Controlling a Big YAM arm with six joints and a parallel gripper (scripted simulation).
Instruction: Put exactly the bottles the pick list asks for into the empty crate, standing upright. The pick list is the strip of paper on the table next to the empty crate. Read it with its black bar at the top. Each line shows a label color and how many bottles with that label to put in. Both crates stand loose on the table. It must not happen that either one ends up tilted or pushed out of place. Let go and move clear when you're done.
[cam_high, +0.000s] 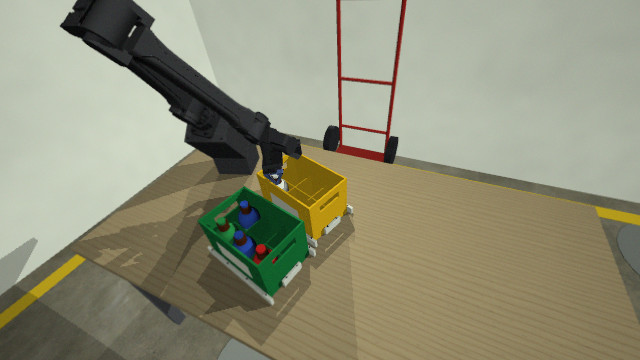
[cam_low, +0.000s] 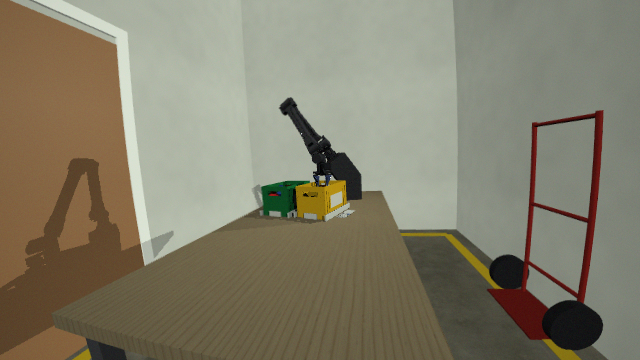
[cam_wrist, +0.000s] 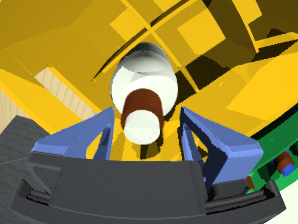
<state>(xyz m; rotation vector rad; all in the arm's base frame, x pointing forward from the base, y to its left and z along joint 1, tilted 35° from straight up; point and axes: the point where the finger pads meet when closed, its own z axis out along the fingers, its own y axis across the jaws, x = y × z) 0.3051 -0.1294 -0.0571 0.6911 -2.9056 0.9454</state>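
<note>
Now: hand 6 cm above the white-labelled bottle. Also, from my hand: green crate (23 cm to the right, 6 cm below, 2 cm ahead); then pick list (15 cm below, 15 cm ahead, 13 cm to the left); then yellow crate (10 cm ahead, 6 cm below).
</note>
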